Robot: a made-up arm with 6 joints.
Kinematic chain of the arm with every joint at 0, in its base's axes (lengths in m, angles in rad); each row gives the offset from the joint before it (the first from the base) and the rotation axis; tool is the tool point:
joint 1: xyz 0 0 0.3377 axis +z
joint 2: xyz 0 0 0 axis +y
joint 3: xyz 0 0 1.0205 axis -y
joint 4: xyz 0 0 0 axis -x
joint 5: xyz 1.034 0 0 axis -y
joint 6: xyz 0 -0.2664 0 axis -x
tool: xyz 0 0 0
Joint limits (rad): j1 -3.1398..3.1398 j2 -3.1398..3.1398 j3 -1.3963..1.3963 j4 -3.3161..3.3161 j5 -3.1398..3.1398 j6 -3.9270..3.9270
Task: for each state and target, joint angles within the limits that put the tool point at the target. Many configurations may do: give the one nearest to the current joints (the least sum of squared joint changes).
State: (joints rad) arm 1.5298 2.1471 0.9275 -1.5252 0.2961 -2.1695
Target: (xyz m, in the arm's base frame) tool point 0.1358 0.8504 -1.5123
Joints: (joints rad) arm 1.4358 2.4872 1.3945 -1.4954 0.2961 -2.1695
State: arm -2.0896 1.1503 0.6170 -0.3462 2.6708 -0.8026
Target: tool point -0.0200 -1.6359 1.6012
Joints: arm -1.4211 0.8369 1.3963 0.1393 2.6708 -0.8026
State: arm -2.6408 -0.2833 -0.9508 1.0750 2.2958 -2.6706
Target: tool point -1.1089 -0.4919 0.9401
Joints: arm -2.6312 0.2190 -0.3903 1.1349 2.2958 -2.6706
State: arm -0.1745 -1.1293 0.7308 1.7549 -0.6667 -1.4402
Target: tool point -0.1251 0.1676 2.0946
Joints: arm -0.3534 -0.6706 0.2245 2.0128 -0.6667 -1.4402
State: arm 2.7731 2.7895 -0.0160 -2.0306 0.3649 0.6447
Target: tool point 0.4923 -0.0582 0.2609
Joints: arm 3.1348 3.1378 -0.8432 -1.7781 0.3649 0.6447
